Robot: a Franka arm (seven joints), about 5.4 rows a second.
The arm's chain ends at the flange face. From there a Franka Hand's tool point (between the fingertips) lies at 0.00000 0.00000 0.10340 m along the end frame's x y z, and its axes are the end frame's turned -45 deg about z.
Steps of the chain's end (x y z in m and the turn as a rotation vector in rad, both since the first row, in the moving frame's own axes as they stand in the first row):
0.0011 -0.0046 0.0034 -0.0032 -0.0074 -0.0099
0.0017 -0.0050 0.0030 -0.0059 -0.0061 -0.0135
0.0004 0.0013 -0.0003 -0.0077 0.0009 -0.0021
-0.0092 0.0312 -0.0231 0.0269 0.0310 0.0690
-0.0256 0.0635 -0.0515 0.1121 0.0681 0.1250
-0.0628 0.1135 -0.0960 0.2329 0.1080 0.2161
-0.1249 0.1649 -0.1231 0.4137 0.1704 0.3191
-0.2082 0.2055 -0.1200 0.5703 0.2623 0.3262
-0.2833 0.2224 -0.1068 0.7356 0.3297 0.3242
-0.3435 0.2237 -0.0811 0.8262 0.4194 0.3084
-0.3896 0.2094 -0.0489 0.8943 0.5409 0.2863
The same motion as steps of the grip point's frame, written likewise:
0.0033 -0.0028 0.0034 0.0030 -0.0075 -0.0099
0.0039 -0.0023 0.0030 0.0001 -0.0085 -0.0135
-0.0011 0.0018 -0.0003 -0.0061 -0.0048 -0.0021
-0.0243 0.0160 -0.0232 -0.0029 0.0409 0.0690
-0.0497 0.0244 -0.0524 0.0311 0.1274 0.1250
-0.0992 0.0296 -0.0994 0.0883 0.2411 0.2161
-0.1616 0.0180 -0.1332 0.1720 0.4130 0.3191
-0.2331 -0.0131 -0.1395 0.2178 0.5887 0.3262
-0.2846 -0.0573 -0.1383 0.2870 0.7533 0.3242
-0.3196 -0.0970 -0.1221 0.2877 0.8808 0.3084
-0.3346 -0.1349 -0.1001 0.2499 1.0148 0.2863

